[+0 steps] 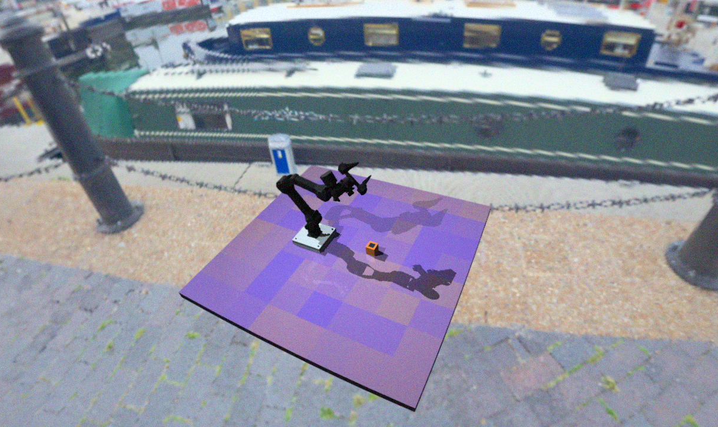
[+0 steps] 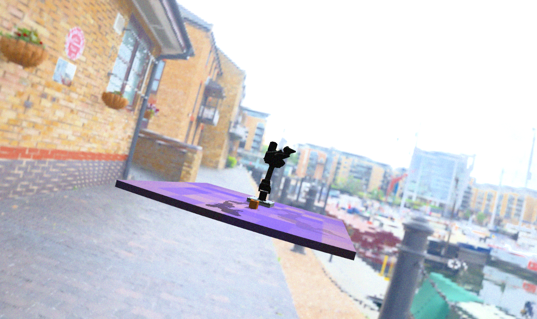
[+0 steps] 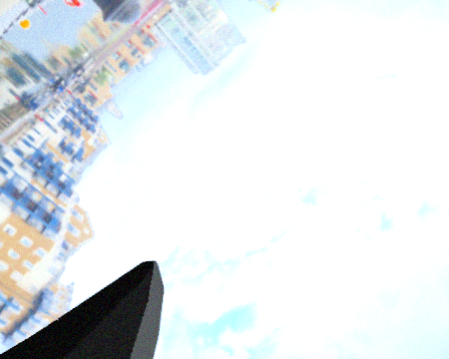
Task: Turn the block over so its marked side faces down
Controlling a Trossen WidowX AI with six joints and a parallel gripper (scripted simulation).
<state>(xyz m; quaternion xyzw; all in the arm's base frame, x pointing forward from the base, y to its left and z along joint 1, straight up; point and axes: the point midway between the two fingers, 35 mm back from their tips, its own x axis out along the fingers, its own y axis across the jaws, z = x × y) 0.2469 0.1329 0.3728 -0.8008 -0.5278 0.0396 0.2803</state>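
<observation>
My gripper tip is now 80 mm short of the orange block, 160 mm to the left of it and 370 mm above it.
</observation>
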